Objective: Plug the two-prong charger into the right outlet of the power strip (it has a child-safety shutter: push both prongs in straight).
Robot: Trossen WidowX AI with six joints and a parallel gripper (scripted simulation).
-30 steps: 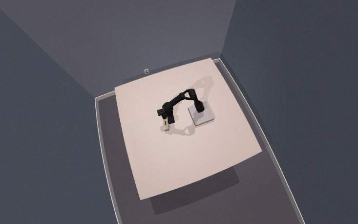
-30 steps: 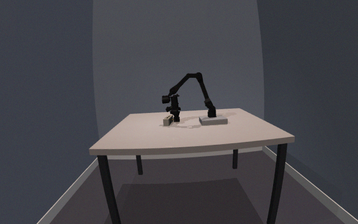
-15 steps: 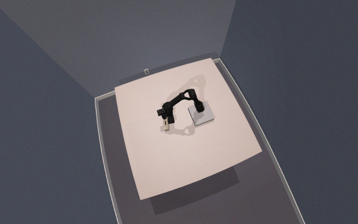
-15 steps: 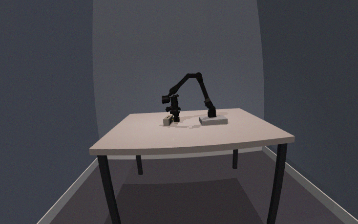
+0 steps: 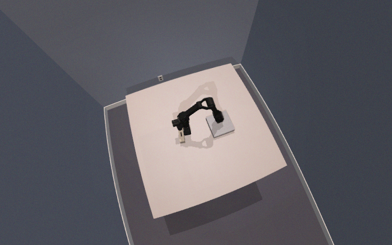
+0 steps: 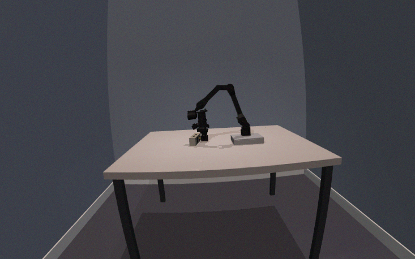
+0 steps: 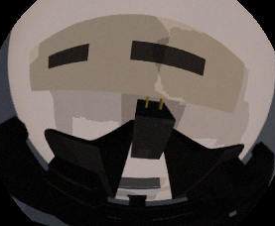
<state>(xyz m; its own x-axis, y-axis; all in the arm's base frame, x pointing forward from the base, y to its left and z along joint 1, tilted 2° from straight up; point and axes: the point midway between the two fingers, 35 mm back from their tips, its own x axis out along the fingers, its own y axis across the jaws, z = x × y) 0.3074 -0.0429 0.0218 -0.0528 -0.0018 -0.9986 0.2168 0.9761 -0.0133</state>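
The black two-prong charger lies 2 cm ahead of my gripper tip and 1 cm above it.
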